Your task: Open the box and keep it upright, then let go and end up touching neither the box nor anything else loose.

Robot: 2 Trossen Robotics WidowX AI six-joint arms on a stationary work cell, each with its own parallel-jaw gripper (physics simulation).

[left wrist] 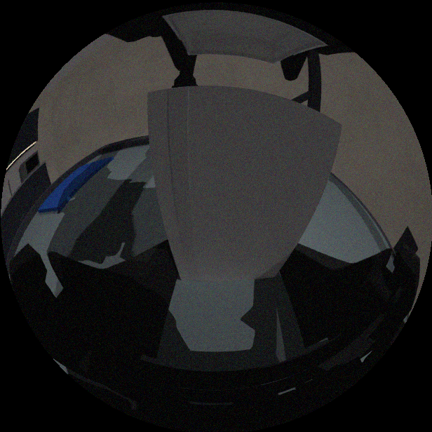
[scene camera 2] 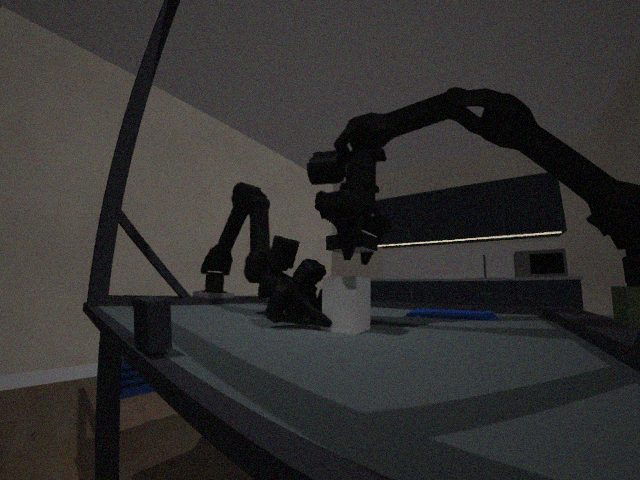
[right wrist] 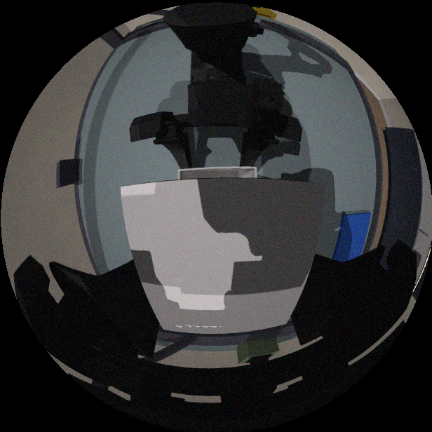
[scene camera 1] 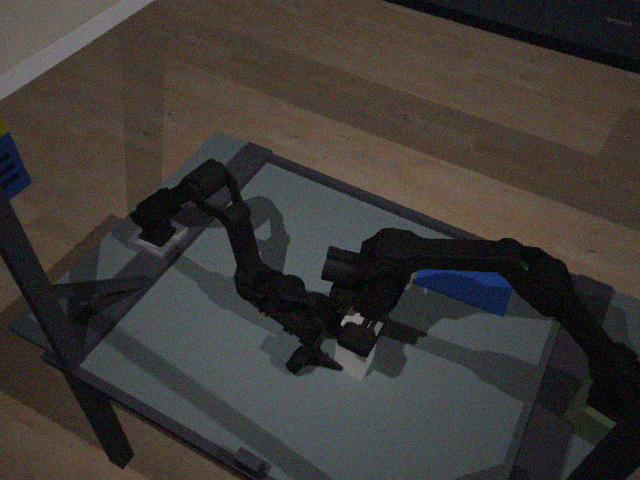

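Note:
The white box base stands upright on the table. Its rim shows past the lid in the right wrist view. My left gripper is low at its side, shut on the base between its fingers. My right gripper points down from above, shut on the white lid. In the left wrist view a gap shows between lid and base, so the lid is off and held a little above it. The far finger contacts are partly hidden.
A blue wedge-like object lies behind and right of the box. A green block is near the right arm's base. A dark block sits at the table's front edge.

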